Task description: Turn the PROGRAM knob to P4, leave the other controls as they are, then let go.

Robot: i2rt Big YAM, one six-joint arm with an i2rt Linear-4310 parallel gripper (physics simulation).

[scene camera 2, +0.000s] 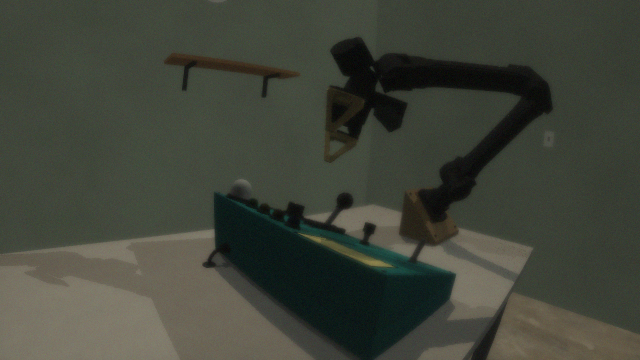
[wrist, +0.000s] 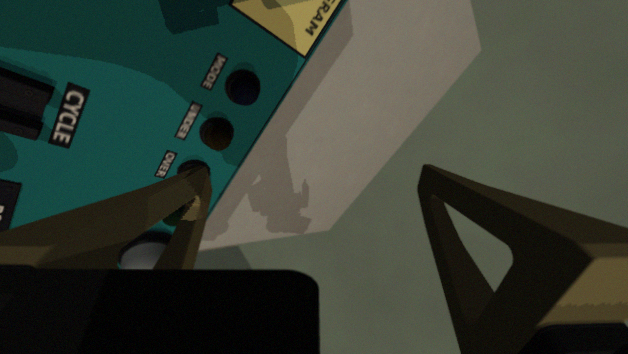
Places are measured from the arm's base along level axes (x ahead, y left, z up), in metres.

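Pixels of known places: gripper, between the fingertips: [scene camera 2: 328, 147] [wrist: 314, 177]; arm's base, origin of its link: [scene camera 2: 431, 206].
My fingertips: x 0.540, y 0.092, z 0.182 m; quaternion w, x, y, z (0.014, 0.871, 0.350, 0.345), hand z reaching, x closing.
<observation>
For each thing: its top centre in the pictures, then the offset to it from my fingertips. "pt": a spot on its surface instead.
- dark upright knob, centre of its top: [scene camera 2: 295, 201] dx -0.089, dy -0.224, dz -0.154 m
- MODE lamp, a spot on its surface: [wrist: 243, 87] pt dx +0.045, dy -0.008, dz -0.126 m
- white dome, a spot on its surface: [wrist: 145, 254] [scene camera 2: 249, 193] pt dx +0.053, dy -0.200, dz -0.120 m
- ball-topped lever, centre of its top: [scene camera 2: 345, 192] dx -0.153, dy -0.109, dz -0.112 m
- small dark control, centre of its top: [scene camera 2: 368, 222] dx -0.107, dy +0.015, dz -0.146 m
- thin lever, centre of its top: [scene camera 2: 420, 240] dx -0.127, dy +0.134, dz -0.151 m
The teal console [scene camera 2: 300, 270] [wrist: 120, 100] stands on the table. Its yellow plate [scene camera 2: 350, 251] [wrist: 300, 20] shows partly in the wrist view, with the end of the word PROGRAM. A dark upright knob [scene camera 2: 295, 214] at the plate's far end looks like the PROGRAM knob; its pointer and setting cannot be read. The knob does not show clearly in the wrist view. My gripper [scene camera 2: 327, 146] [wrist: 314, 177] is open and empty, high above the console, touching nothing. In the wrist view the left finger overlaps the OVER lamp, and the right finger is seen against the wall.
The MODE lamp [wrist: 243, 87] and UNDER lamp [wrist: 216, 133] line the console edge. A white dome [scene camera 2: 241, 189] [wrist: 145, 254] is at the far end. A ball-topped lever [scene camera 2: 344, 201], a small dark control [scene camera 2: 369, 230] and a thin lever [scene camera 2: 416, 251] stick up. A wooden shelf [scene camera 2: 230, 65] hangs behind.
</observation>
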